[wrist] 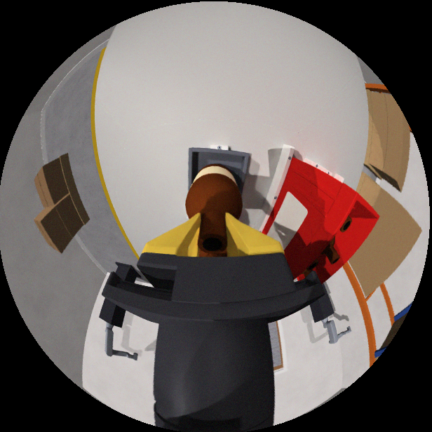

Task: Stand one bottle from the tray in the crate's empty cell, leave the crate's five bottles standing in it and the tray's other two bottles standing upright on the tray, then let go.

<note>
In view: the gripper (212, 217) and a white strip (283, 164).
</note>
